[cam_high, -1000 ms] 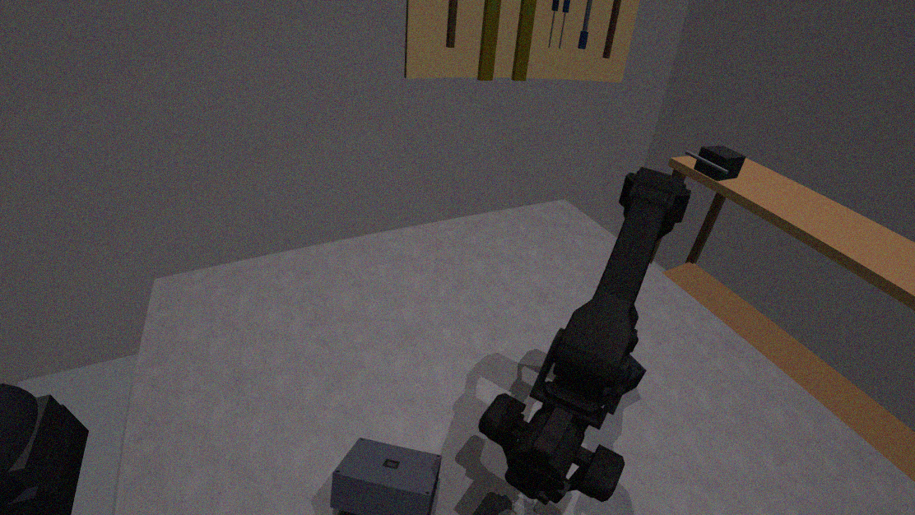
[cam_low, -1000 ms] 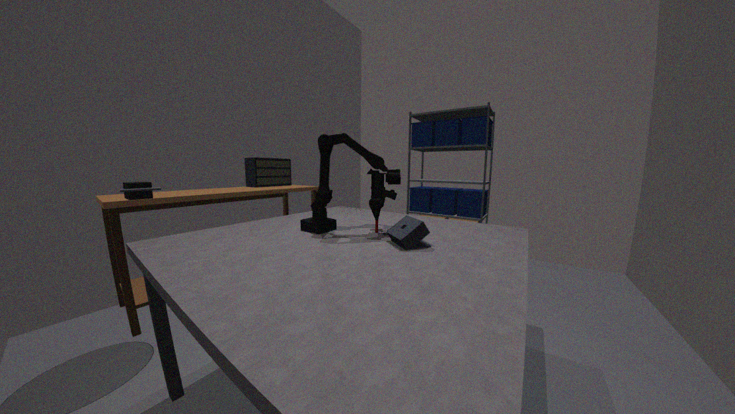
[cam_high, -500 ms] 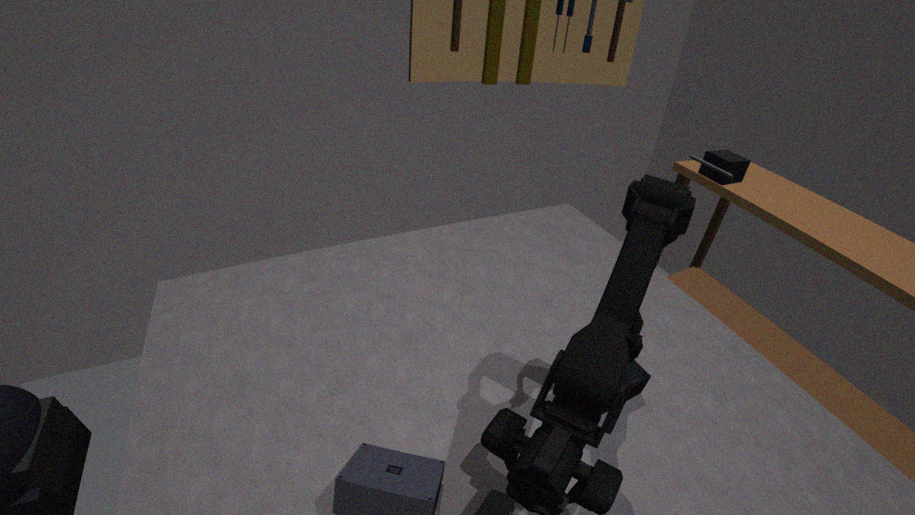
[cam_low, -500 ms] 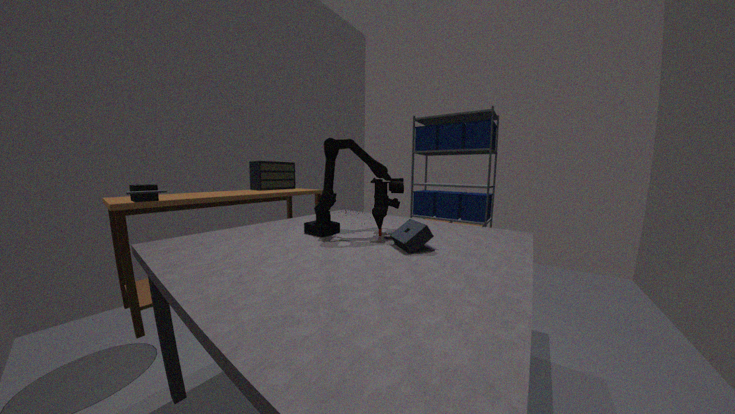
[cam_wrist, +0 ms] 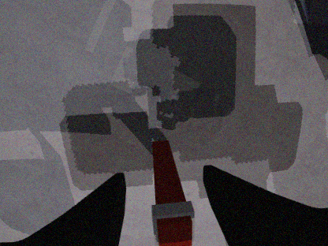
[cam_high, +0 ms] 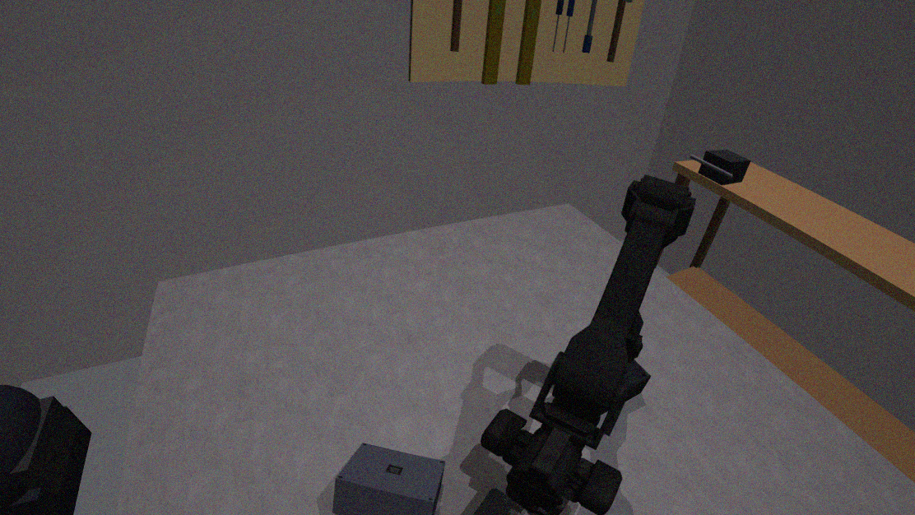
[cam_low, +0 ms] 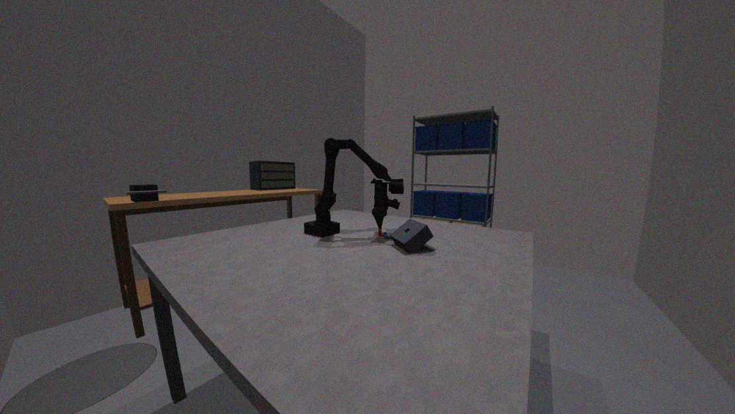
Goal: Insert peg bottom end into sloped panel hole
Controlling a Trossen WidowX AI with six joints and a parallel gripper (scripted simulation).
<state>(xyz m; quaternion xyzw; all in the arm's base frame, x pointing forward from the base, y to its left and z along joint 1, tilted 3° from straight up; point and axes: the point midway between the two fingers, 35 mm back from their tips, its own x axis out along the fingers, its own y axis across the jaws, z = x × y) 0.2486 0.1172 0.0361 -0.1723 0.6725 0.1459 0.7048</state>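
Now: the panel block 190 mm ahead of my gripper tip, 90 mm to the right of it and 10 mm above it. Round my gripper tip: square peg 20 mm above.
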